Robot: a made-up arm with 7 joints. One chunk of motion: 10 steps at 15 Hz.
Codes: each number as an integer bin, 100 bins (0 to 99) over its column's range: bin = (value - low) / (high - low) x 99, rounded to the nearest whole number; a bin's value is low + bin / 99 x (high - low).
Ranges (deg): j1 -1.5..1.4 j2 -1.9..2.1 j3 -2.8..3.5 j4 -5..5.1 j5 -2.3..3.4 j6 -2.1..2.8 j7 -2..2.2
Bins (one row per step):
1: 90 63 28 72 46 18 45
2: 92 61 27 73 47 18 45
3: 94 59 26 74 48 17 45
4: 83 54 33 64 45 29 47
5: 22 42 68 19 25 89 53
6: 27 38 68 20 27 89 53
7: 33 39 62 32 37 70 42
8: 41 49 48 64 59 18 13
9: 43 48 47 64 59 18 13
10: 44 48 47 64 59 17 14
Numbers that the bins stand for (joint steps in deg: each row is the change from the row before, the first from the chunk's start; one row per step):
1: 1.136 0.645 -1.018 2.345 0.348 -1.209 -0.091
2: 1.195 0.565 -1.082 2.447 0.406 -1.209 -0.091
3: 1.254 0.484 -1.145 2.549 0.464 -1.259 -0.091
4: 0.931 0.282 -0.700 1.529 0.291 -0.665 -0.006
5: -0.856 -0.203 1.527 -3.062 -0.861 2.305 0.248
6: -0.709 -0.365 1.527 -2.960 -0.745 2.305 0.248
7: -0.533 -0.324 1.145 -1.735 -0.170 1.365 -0.218
8: -0.299 0.080 0.255 1.529 1.097 -1.209 -1.448
9: -0.240 0.039 0.191 1.529 1.097 -1.209 -1.448
10: -0.211 0.039 0.191 1.529 1.097 -1.259 -1.406

